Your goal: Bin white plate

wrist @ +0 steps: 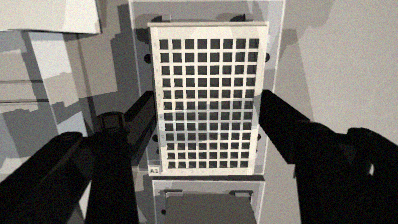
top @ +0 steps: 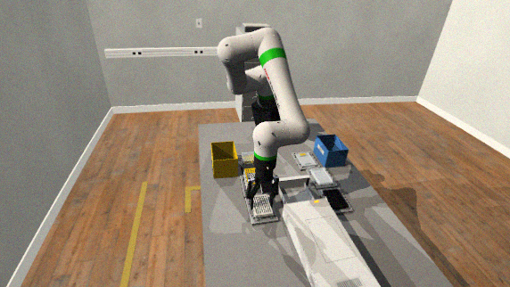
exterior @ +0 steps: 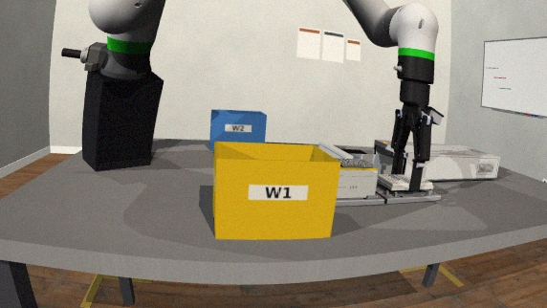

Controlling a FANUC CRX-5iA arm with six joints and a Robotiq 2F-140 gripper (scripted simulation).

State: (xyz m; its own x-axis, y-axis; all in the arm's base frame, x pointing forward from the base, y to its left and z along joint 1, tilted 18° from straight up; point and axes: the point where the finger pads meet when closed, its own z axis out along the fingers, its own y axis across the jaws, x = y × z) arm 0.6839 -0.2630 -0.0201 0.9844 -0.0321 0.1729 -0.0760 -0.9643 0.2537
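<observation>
The grey nest lies 50 mm below my hand. Also, from my hand: white plate: 20 mm below; yellow-topped plate: 180 mm behind, 10 mm to the left; yellow bin W1: 360 mm behind, 110 mm to the right, 10 mm below.
</observation>
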